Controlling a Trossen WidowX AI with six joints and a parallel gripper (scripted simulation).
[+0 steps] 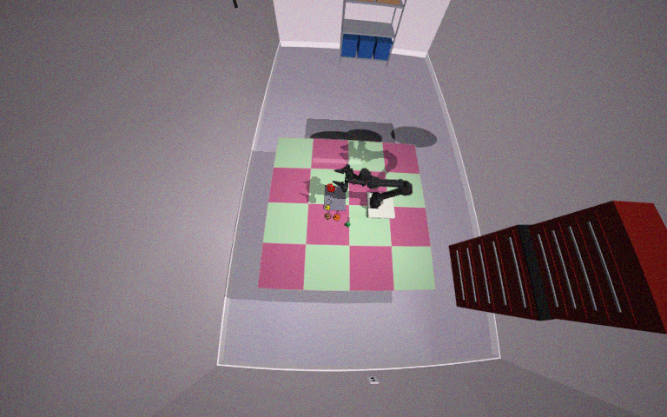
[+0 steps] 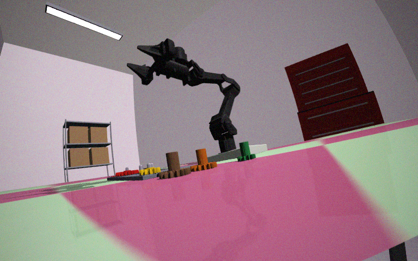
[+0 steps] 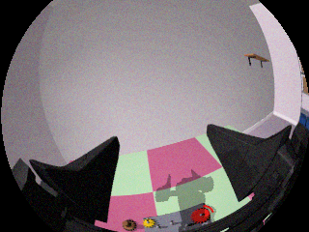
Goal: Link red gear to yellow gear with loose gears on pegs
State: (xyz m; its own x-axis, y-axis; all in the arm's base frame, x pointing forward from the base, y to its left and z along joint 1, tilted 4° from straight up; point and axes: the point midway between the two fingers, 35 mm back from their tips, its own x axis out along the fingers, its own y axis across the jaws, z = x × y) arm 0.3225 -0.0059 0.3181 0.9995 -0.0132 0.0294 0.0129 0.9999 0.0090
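The orange gear lies 33 cm below my gripper tip, 16 cm to the left of it and 6 cm behind it. From my gripper tip the other things lie so: grey board 35 cm below, 3 cm behind; then red gear 34 cm below, 7 cm to the right, 1 cm ahead; then yellow gear 33 cm below, 10 cm to the left, 2 cm ahead.
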